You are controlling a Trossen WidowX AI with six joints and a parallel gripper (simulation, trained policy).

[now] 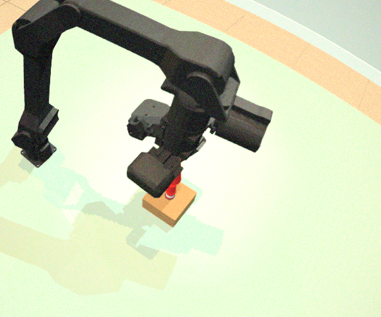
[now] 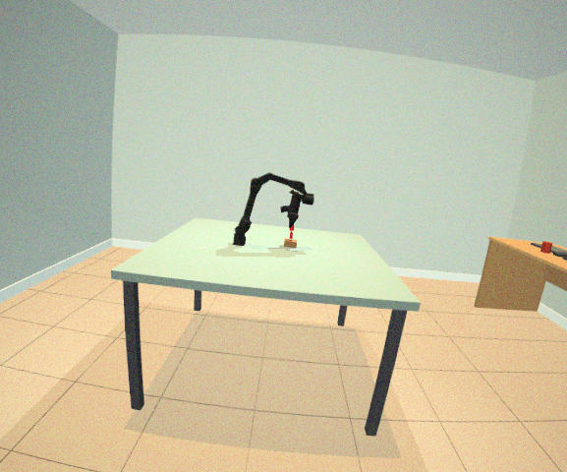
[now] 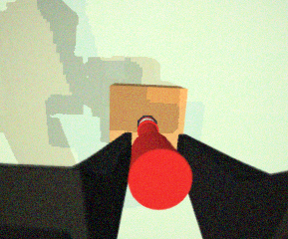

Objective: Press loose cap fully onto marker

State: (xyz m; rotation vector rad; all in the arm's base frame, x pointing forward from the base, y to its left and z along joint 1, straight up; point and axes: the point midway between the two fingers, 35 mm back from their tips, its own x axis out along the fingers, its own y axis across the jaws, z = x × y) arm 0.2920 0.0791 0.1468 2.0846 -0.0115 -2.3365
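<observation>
Now: the tan holder block 1 cm ahead of my gripper tip and 10 cm below it. Round my gripper tip: red cap: 1 cm ahead, 1 cm above.
</observation>
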